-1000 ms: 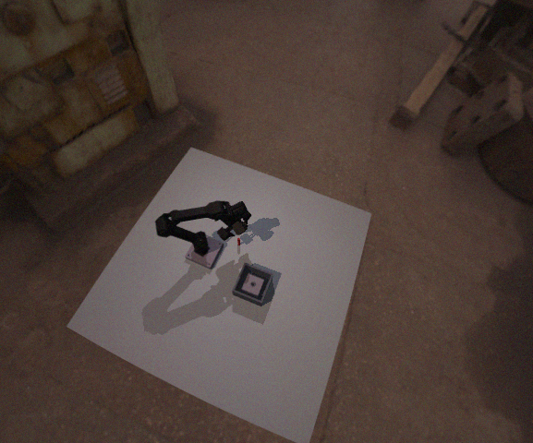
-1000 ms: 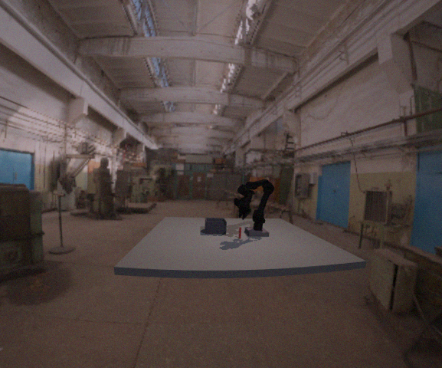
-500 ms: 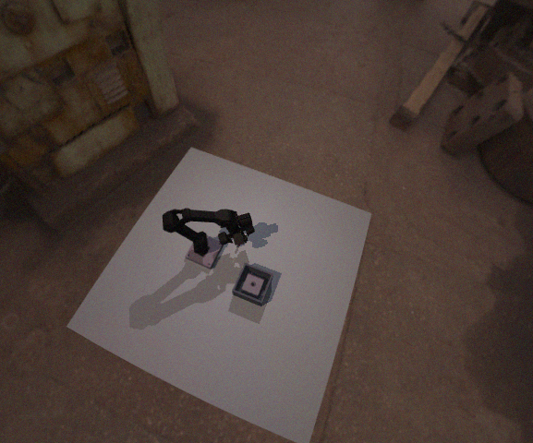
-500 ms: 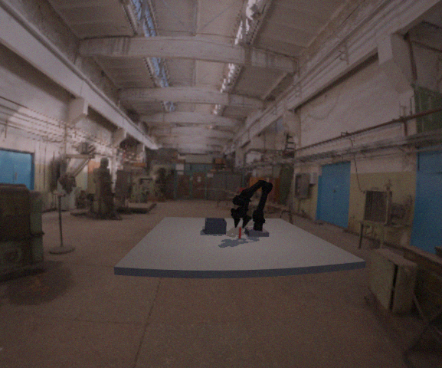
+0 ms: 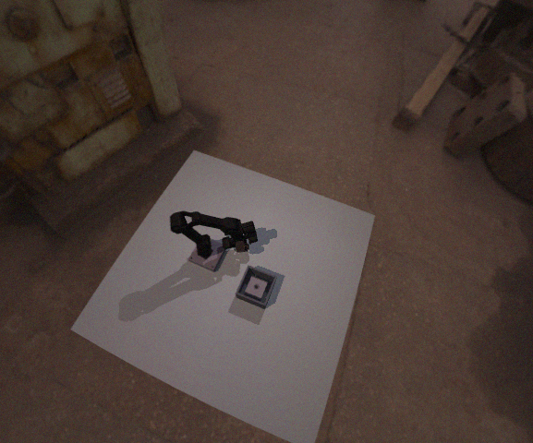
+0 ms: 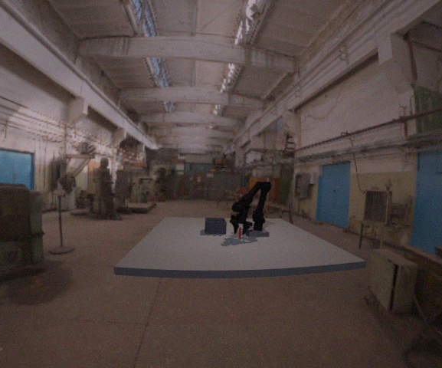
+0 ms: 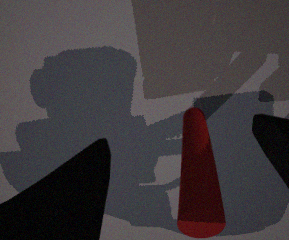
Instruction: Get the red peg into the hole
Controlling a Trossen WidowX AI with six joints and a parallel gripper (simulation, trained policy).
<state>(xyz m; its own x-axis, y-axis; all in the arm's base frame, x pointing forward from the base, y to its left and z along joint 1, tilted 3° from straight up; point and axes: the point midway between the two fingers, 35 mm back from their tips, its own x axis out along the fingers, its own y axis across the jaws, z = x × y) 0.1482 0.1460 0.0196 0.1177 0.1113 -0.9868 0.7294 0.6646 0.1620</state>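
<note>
Now: the red peg 1 cm behind my gripper tip and 1 cm above it. From my gripper tip the other things lie so: dark box: 19 cm ahead, 16 cm to the right.
</note>
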